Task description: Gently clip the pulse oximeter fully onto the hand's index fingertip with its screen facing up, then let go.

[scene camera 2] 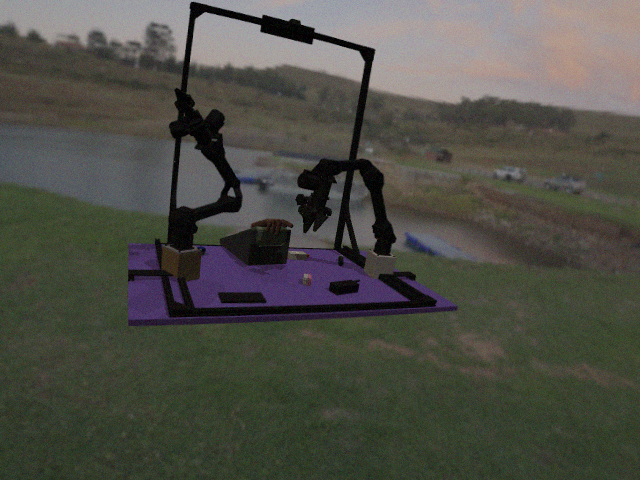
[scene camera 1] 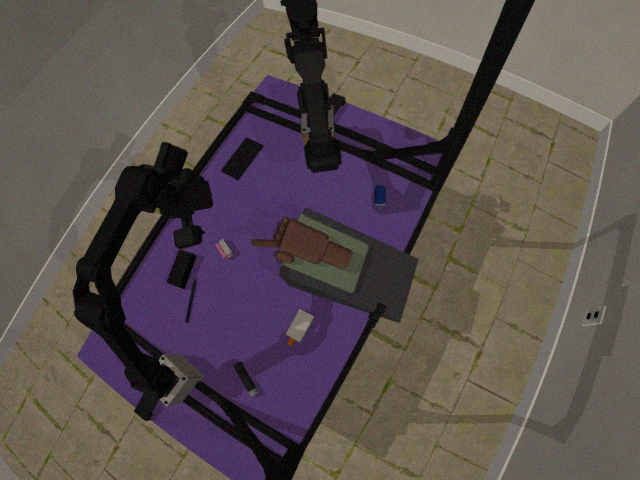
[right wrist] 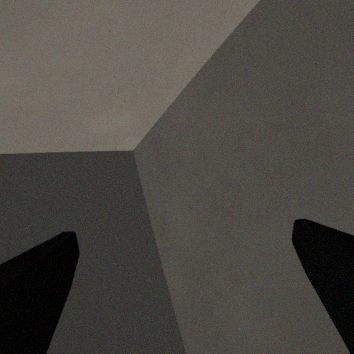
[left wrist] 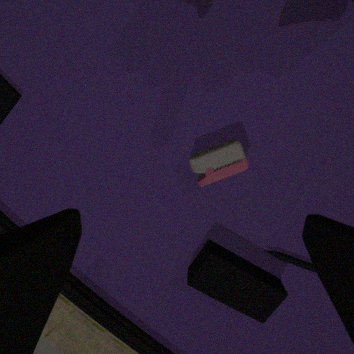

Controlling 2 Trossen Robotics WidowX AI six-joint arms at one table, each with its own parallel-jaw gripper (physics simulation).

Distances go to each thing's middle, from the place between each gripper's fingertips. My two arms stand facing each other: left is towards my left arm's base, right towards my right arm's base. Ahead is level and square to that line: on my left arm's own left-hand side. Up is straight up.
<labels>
The grey plate (scene camera 1: 387, 274) is 360 mm behind my right hand, 430 mm to the left of it and 590 mm below it.
The grey plate is 38 cm behind my left hand, 17 cm below it and 8 cm to the right of it.
</labels>
